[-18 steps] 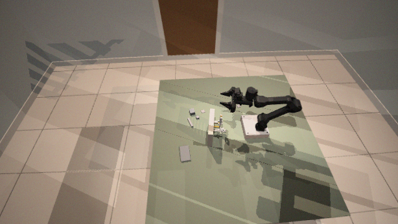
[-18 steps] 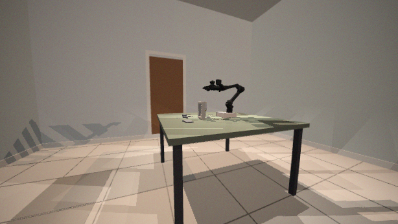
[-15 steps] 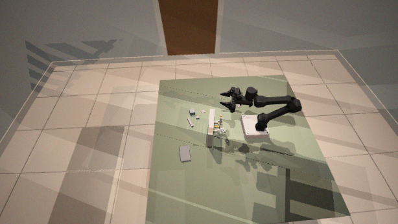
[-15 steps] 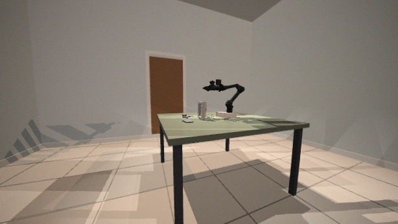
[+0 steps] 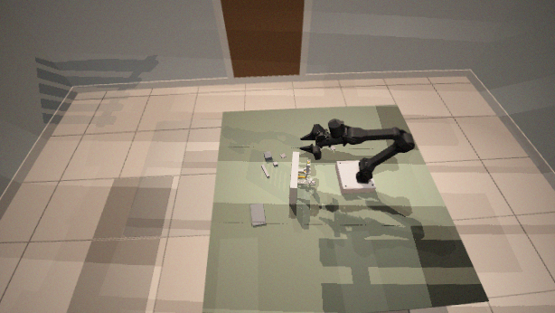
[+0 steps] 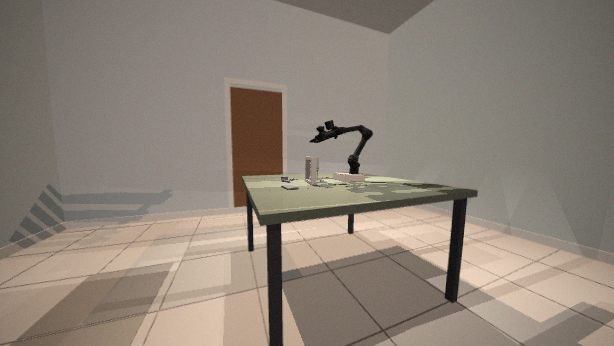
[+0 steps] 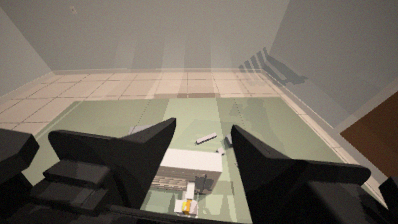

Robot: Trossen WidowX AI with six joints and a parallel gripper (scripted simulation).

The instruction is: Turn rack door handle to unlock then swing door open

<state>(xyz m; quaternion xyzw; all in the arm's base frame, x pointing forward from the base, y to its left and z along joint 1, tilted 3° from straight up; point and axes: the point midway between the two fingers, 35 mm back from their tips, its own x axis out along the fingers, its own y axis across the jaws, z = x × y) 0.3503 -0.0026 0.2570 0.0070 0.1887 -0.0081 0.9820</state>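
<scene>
Now: gripper tip 20 cm above the door handle, 6 cm past it and 2 cm to the right of it. Also, from my gripper tip: flat grey slab: 31 cm below, 26 cm to the left, 20 cm ahead; then grey block: 30 cm below, 19 cm ahead, 13 cm to the right; then short bar: 31 cm below, 19 cm ahead, 2 cm to the right.
</scene>
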